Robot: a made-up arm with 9 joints. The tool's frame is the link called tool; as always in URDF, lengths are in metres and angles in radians.
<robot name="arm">
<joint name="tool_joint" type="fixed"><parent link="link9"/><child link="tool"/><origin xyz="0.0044 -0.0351 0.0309" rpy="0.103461 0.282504 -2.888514"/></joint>
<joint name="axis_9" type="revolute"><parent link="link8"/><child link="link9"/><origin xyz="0.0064 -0.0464 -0.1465" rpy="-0.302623 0.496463 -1.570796"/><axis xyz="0 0 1"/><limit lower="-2.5" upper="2.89"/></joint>
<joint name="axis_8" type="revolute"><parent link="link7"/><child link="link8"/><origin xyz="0.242 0.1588 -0.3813" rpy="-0.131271 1.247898 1.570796"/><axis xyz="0 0 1"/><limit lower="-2.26" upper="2.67"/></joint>
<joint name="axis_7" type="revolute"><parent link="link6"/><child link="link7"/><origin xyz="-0.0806 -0.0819 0.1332" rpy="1.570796 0 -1.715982"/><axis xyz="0 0 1"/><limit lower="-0.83" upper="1.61"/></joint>
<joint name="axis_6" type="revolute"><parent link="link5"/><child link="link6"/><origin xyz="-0.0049 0.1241 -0.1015" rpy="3.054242 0.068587 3.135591"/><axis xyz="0 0 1"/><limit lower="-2.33" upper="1.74"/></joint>
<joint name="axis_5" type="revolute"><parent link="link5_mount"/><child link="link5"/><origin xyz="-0.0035 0.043 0.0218" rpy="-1.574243 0.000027 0.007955"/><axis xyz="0 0 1"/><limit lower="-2.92" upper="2.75"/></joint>
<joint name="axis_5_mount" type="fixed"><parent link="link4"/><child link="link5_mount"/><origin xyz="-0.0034 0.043 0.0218"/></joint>
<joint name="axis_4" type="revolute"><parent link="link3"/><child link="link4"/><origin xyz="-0.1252 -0.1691 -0.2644" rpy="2.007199 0.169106 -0.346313"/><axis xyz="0 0 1"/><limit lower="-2.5" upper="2.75"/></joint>
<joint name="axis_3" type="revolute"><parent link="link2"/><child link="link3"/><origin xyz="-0.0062 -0.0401 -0.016" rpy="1.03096 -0.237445 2.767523"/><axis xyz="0 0 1"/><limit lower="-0.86" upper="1.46"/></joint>
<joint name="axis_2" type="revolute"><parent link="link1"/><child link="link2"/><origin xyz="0.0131 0.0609 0.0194" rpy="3.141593 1.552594 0"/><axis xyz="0 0 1"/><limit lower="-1.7" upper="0.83"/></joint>
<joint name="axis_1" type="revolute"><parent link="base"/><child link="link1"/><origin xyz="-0.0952 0.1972 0.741" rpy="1.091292 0.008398 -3.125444"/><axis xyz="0 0 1"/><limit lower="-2.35" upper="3.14"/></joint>
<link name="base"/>
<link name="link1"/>
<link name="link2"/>
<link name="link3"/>
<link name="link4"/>
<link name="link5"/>
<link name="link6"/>
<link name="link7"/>
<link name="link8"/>
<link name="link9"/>
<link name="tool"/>
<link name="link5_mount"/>
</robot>
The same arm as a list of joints. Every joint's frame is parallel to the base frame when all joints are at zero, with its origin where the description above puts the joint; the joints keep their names.
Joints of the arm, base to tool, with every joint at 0 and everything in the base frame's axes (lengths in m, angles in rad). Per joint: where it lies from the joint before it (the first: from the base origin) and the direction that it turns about. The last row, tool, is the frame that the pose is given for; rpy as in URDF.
axis_1: axis -0.018201 0.887045 0.461324 xyz -0.0952 0.1972 0.7410
axis_2: axis +x xyz -0.0135 -0.0111 0.0629
axis_3: axis 0.499574 -0.029898 -0.865755 xyz -0.0160 -0.0130 0.0384
axis_4: axis -0.986843 -0.138506 -0.083404 xyz -0.3025 -0.0700 0.1333
axis_5: axis 0.076203 0.080404 -0.993845 xyz -0.0359 -0.0053 -0.0896
axis_6: axis +z xyz 0.1154 0.0042 0.1113
axis_7: axis +y xyz -0.0927 0.0679 0.1332
axis_8: axis 0.130895 0.314587 0.940161 xyz -0.2420 -0.3813 0.1588
axis_9: axis -0.3409 0.0003 0.9401 xyz -0.0652 -0.0502 -0.1299
tool: xyz -0.0184 0.0344 0.0262 rpy -0.0194 -0.0435 0.3517
Joint limits (rad, base to tool): -2.3500..3.1400 -1.7000..0.8300 -0.8600..1.4600 -2.5000..2.7500 -2.9200..2.7500 -2.3300..1.7400 -0.8300..1.6100 -2.2600..2.6700 -2.5000..2.8900

